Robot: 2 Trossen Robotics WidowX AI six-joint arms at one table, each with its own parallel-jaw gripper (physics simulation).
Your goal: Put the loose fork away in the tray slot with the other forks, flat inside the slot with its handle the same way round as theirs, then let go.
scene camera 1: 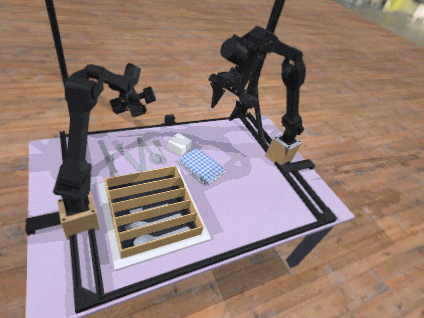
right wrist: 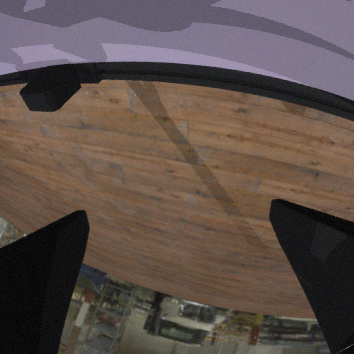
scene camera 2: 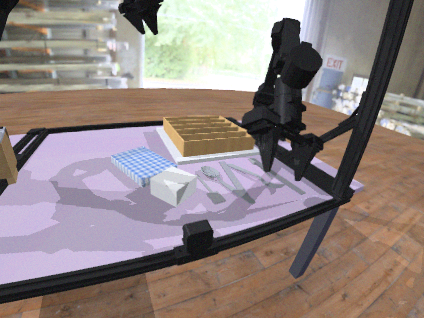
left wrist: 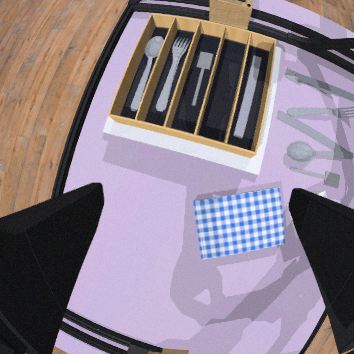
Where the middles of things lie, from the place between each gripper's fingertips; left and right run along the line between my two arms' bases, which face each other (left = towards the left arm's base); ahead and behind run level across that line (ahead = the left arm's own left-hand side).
Now: the wooden cutlery tray (scene camera 1: 147, 189) 34 cm below my left hand, 24 cm to the right of it and 4 cm ahead of it. Also, from my left hand: white block (scene camera 2: 174, 186) (35 cm below, 25 cm behind, 1 cm to the left).
The white block is 20 cm ahead of my right hand, 13 cm to the left of it and 10 cm below it. Also, from my right hand: wooden cutlery tray 48 cm ahead, 12 cm to the right, 9 cm below.
